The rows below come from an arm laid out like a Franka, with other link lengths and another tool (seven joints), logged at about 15 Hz.
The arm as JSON. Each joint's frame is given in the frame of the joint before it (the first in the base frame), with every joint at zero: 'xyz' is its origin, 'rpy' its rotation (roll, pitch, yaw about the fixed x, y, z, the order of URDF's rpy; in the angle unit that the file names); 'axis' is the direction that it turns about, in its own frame. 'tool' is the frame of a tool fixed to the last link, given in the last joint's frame.
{
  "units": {
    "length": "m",
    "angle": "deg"
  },
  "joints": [
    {
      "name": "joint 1",
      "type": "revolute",
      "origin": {
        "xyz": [
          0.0,
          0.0,
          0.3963
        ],
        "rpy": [
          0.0,
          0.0,
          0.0
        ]
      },
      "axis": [
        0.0,
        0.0,
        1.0
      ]
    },
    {
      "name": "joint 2",
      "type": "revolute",
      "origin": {
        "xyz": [
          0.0,
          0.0,
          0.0
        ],
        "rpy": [
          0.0,
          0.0,
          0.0
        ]
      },
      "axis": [
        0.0,
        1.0,
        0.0
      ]
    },
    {
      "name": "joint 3",
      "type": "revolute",
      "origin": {
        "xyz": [
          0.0,
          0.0,
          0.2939
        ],
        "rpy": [
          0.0,
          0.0,
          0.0
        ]
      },
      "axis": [
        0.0,
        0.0,
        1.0
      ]
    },
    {
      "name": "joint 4",
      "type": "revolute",
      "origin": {
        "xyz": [
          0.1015,
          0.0,
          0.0
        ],
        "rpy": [
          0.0,
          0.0,
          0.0
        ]
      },
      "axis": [
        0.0,
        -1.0,
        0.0
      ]
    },
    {
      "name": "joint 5",
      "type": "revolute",
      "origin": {
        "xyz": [
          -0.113,
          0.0,
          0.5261
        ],
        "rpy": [
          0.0,
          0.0,
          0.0
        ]
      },
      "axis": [
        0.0,
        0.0,
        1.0
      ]
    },
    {
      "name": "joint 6",
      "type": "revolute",
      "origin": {
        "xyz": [
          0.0,
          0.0,
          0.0
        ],
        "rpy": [
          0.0,
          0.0,
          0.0
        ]
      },
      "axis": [
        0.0,
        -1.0,
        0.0
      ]
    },
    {
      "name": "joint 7",
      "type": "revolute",
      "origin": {
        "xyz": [
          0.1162,
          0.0,
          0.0
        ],
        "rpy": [
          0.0,
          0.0,
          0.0
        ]
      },
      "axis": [
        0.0,
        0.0,
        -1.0
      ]
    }
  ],
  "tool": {
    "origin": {
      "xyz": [
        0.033,
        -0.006,
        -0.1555
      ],
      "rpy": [
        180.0,
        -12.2,
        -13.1
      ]
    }
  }
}
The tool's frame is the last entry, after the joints.
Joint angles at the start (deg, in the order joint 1, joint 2, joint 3, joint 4, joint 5, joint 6, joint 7): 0.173 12.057 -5.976 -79.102 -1.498 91.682 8.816
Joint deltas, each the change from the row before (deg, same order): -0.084 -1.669 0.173 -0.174 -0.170 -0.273 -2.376; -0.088 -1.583 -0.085 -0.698 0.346 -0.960 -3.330; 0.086 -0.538 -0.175 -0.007 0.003 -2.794 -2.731; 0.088 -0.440 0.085 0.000 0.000 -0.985 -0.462; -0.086 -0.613 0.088 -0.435 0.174 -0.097 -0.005; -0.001 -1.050 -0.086 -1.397 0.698 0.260 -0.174; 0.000 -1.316 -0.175 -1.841 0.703 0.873 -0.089; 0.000 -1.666 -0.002 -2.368 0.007 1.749 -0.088; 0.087 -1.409 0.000 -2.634 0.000 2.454 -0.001
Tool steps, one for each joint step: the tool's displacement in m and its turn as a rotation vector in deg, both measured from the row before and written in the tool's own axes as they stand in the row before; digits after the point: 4 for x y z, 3 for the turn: -0.0017 0.0023 -0.0223 0.953 1.123 -2.237; -0.0052 0.0039 -0.0134 1.078 -0.235 -2.937; -0.0088 0.0027 -0.0024 0.017 -2.200 -2.680; -0.0041 -0.0011 -0.0046 0.062 -0.541 -0.619; -0.0024 0.0007 -0.0037 0.255 0.018 0.049; -0.0046 0.0007 0.0002 0.764 -0.270 0.040; -0.0041 0.0020 0.0004 0.849 0.149 0.247; -0.0036 0.0018 -0.0004 0.415 0.971 0.017; -0.0025 -0.0001 0.0049 0.422 1.158 0.016
